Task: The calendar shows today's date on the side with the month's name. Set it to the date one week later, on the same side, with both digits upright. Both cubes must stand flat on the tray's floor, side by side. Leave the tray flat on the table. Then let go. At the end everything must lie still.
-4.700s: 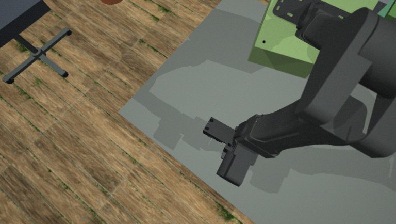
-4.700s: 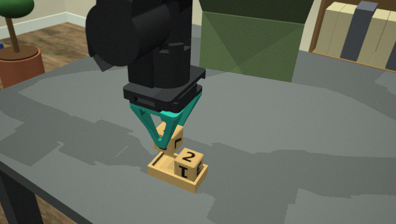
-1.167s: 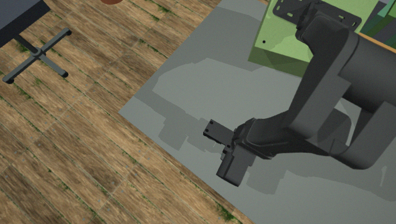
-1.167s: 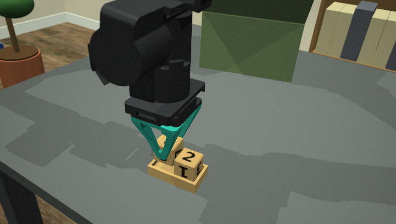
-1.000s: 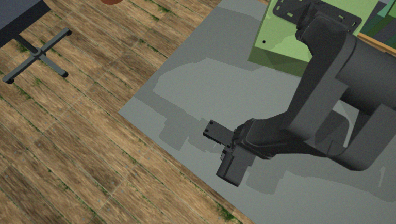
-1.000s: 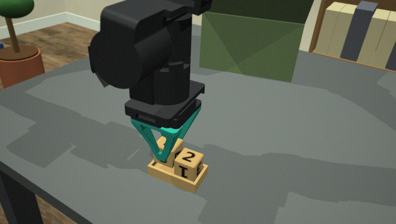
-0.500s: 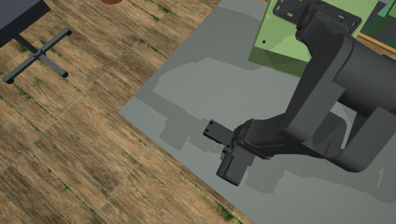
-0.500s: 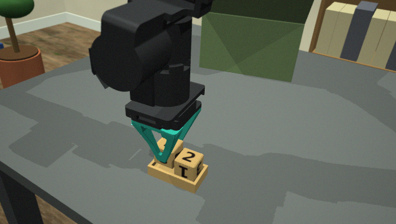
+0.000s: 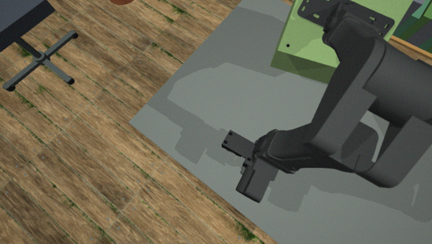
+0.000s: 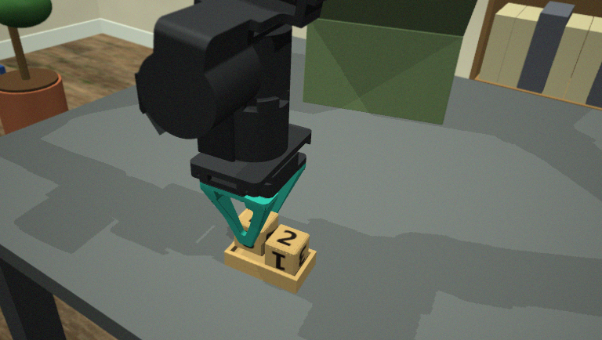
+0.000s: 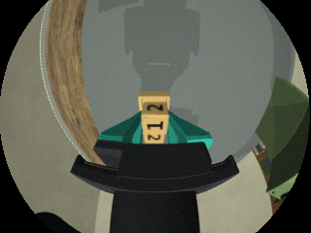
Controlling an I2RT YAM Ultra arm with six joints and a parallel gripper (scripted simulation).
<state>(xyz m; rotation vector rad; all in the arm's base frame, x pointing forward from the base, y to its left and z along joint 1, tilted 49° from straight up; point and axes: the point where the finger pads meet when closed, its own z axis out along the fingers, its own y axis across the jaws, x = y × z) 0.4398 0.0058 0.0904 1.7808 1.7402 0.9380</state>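
Right now my hand is 20 mm to the right of the tray and 30 mm above it.
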